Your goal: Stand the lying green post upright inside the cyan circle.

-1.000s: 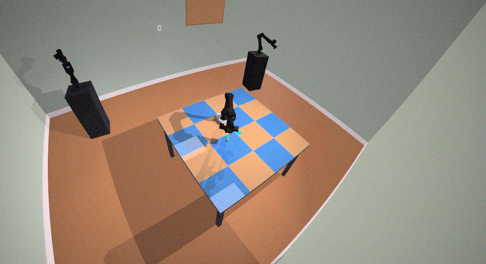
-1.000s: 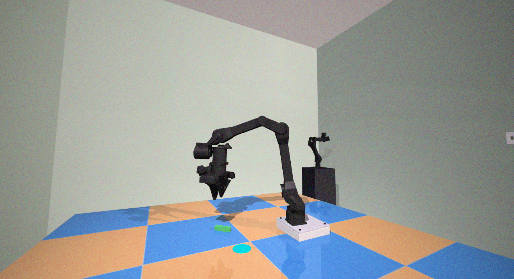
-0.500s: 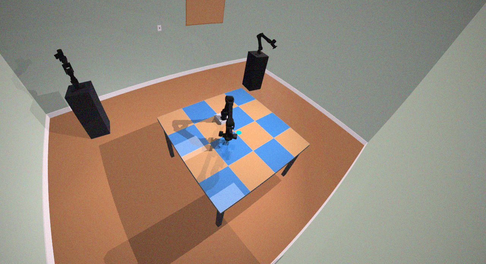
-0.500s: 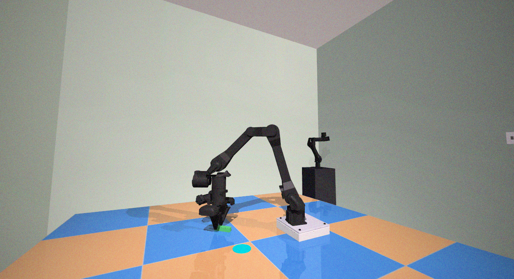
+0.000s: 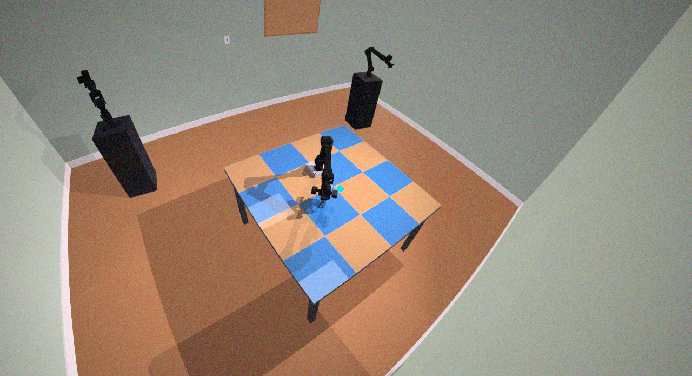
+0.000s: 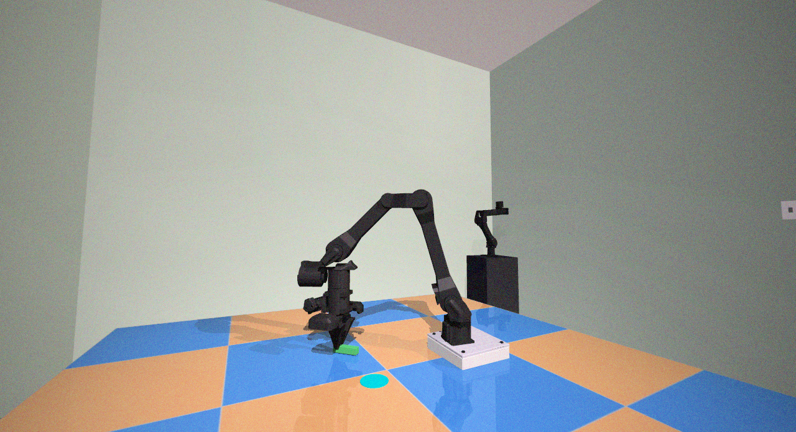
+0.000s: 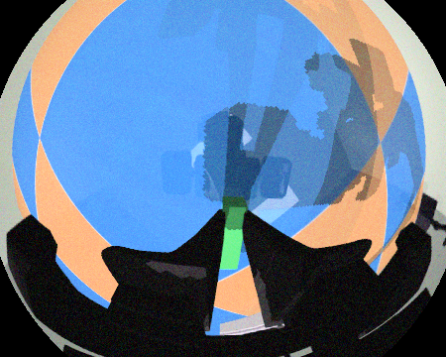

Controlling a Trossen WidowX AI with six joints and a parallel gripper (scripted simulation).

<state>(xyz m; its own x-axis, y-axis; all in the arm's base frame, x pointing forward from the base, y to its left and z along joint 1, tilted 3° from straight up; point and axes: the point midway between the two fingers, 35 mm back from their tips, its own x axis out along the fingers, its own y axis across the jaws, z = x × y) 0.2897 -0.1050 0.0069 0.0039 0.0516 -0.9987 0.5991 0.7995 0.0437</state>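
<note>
Now: gripper tip 180 mm to the right of the cyan circle, 50 mm past it and 10 mm above it. The rest, counted from my gripper tip: green post 20 mm behind, 10 mm to the left.
</note>
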